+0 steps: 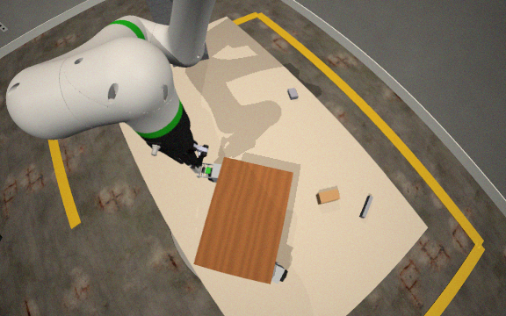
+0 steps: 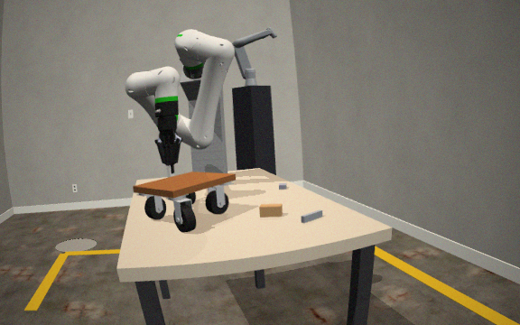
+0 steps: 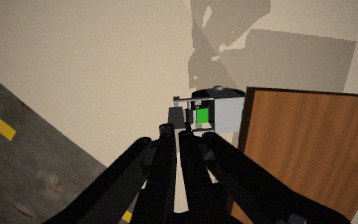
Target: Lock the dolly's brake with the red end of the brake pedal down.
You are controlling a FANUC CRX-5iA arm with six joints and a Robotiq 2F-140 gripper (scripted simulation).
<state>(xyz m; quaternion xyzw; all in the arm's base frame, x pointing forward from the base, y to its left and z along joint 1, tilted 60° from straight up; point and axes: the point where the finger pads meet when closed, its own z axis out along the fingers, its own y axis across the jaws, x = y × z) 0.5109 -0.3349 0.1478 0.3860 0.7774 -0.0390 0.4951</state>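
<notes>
The brake pedal is 10 mm ahead of my hand and 40 mm below it. Round my hand: small grey block (150 mm ahead, 450 mm to the left, 110 mm below); dark grey bar (550 mm ahead, 130 mm to the left, 110 mm below); tan block (400 mm ahead, 110 mm to the left, 100 mm below).
</notes>
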